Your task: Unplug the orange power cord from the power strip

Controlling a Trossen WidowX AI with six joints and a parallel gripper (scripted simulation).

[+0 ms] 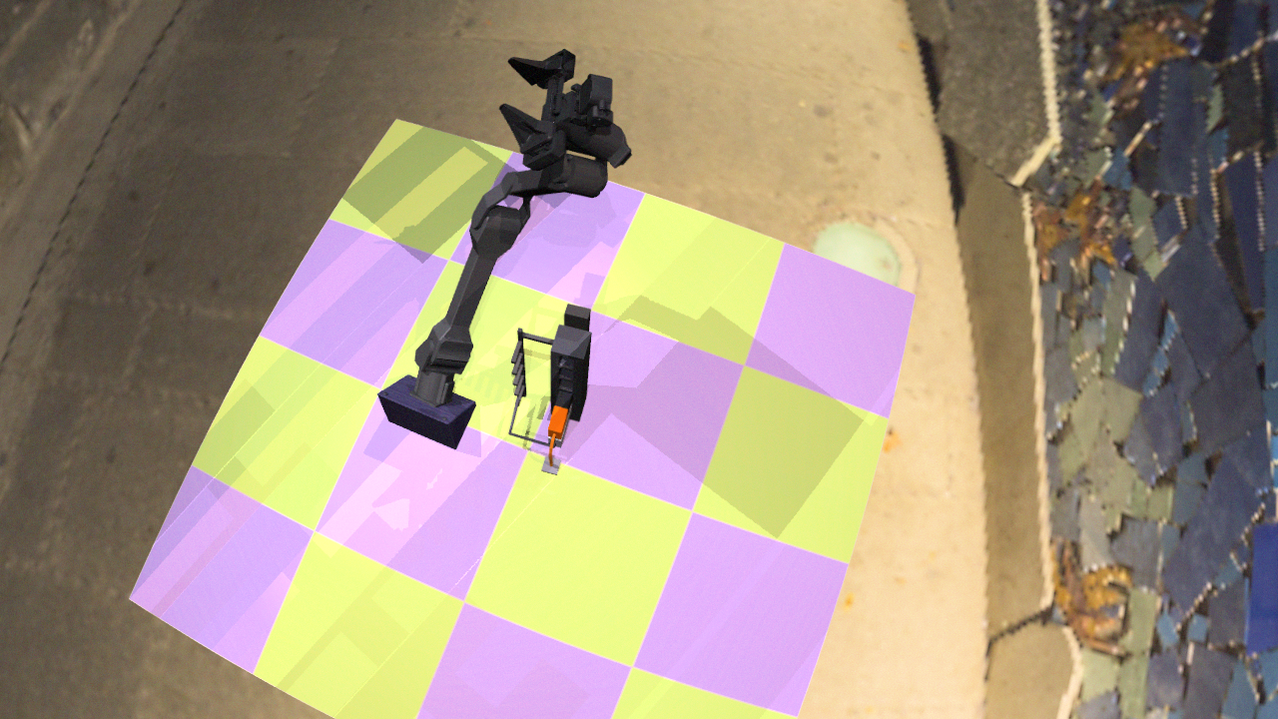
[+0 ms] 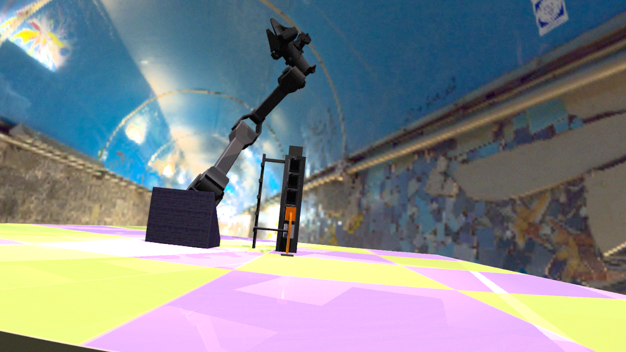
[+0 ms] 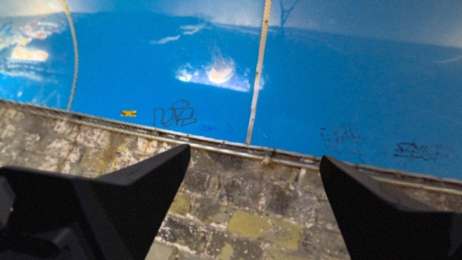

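Right now the orange plug is 630 mm below my gripper tip, 170 mm ahead of it and 130 mm to the right of it.
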